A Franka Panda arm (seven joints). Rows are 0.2 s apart.
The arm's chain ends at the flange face. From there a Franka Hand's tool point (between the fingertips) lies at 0.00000 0.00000 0.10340 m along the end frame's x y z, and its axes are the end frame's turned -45 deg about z.
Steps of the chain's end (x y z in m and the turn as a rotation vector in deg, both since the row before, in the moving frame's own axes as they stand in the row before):
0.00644 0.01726 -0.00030 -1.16 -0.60 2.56
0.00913 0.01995 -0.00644 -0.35 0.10 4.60
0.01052 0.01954 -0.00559 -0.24 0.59 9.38
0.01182 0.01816 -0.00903 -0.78 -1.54 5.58
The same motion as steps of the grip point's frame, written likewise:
-0.00991 0.01742 -0.00033 -0.40 -1.24 2.56
-0.00799 0.02112 -0.00644 -0.32 -0.18 4.60
-0.00602 0.02235 -0.00560 -0.59 0.25 9.38
-0.00739 0.02009 -0.00908 0.54 -1.64 5.58

